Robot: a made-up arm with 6 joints. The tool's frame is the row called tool. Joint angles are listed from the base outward. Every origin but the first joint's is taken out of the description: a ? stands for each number. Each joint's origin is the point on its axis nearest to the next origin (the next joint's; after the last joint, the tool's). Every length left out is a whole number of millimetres.
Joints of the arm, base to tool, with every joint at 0 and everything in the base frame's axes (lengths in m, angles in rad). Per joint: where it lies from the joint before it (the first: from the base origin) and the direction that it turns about. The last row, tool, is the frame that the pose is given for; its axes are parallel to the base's.
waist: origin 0 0 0.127 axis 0 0 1
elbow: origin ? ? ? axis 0 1 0
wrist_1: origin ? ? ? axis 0 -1 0
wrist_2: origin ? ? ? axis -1 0 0
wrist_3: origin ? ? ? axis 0 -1 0
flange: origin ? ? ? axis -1 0 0
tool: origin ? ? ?
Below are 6 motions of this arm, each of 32 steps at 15 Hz.
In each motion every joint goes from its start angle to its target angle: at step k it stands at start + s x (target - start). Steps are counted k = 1, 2, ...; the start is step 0. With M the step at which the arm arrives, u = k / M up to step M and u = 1 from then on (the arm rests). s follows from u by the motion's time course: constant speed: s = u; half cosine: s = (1 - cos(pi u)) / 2; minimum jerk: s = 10 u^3 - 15 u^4 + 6 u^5.
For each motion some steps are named. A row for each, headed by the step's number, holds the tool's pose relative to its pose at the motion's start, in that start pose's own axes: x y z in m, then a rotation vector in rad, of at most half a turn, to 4 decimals.
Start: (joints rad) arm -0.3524 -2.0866 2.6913 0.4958 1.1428 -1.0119
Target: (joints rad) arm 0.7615 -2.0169 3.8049 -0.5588 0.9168 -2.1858
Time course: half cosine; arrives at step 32
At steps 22, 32:
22: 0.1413 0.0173 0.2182 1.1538 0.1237 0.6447
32: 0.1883 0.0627 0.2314 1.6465 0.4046 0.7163

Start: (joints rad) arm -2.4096 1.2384 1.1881 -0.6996 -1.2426 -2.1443
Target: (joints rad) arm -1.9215 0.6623 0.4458 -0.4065 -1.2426 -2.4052
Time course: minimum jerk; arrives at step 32
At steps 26, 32:
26: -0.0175 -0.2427 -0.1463 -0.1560 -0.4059 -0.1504
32: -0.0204 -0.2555 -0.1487 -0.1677 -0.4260 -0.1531

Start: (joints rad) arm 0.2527 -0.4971 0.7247 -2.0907 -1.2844 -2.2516
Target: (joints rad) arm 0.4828 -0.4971 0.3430 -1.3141 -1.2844 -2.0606
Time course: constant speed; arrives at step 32
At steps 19, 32:
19: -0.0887 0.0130 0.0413 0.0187 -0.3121 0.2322
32: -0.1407 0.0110 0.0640 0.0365 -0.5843 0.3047

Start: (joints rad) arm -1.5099 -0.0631 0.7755 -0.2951 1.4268 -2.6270
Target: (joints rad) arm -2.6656 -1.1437 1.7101 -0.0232 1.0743 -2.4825
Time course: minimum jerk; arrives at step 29
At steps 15, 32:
15: 0.2705 -0.0734 -0.4636 -0.1423 1.1383 -0.1861
32: -0.0613 -0.2751 -0.8452 0.0670 2.0676 -0.4743

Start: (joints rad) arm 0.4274 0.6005 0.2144 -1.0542 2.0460 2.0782
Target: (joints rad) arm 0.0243 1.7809 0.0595 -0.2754 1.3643 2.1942
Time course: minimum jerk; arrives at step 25
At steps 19, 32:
19: -0.0510 0.1758 -0.4163 -1.0096 -1.1191 0.8948
32: -0.0596 0.1676 -0.4638 -1.0904 -1.1990 1.0545

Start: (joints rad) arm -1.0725 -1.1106 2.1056 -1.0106 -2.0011 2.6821
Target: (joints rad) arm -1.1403 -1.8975 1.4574 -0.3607 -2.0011 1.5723
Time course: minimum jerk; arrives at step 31
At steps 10, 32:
10: -0.0493 -0.0517 0.0161 0.2406 0.0721 0.1038
32: -0.2184 -0.2628 0.1793 1.2063 0.6161 0.3005

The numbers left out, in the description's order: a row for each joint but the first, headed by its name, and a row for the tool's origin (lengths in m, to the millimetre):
elbow: 0 0 0
wrist_1: 0 0 0.359
wrist_2: 0.275 0 0
wrist_3: 0 -0.145 0
flange: 0 0 0
tool: 0 0 0

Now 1 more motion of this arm.
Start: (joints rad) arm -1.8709 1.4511 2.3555 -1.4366 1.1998 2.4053
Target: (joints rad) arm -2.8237 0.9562 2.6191 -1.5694 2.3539 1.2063
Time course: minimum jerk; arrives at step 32
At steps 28, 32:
28: 0.3596 -0.4280 0.2121 1.7742 -0.4111 -1.7007
32: 0.3594 -0.4357 0.2164 1.8031 -0.4353 -1.7209

